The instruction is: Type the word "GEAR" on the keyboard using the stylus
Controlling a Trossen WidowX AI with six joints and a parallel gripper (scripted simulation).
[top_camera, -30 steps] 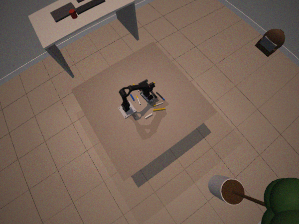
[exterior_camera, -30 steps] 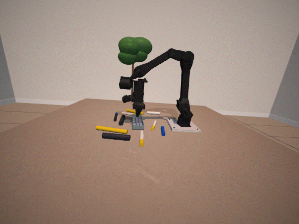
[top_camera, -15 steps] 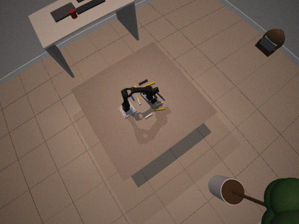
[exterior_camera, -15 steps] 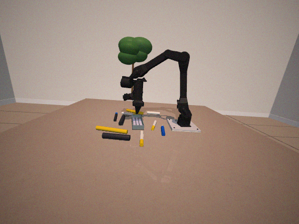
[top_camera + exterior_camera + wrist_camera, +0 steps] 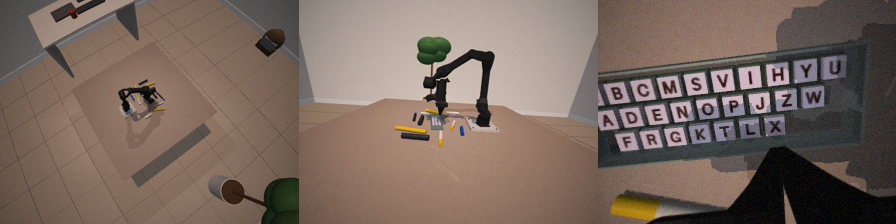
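Right now the blue stylus is 110 mm behind my gripper tip, 130 mm to the left of it and 30 mm below it. The rest, counted from my gripper tip: yellow rod (160 mm ahead, 140 mm to the left, 30 mm below); stylus tip (110 mm behind, 90 mm to the left, 30 mm below).
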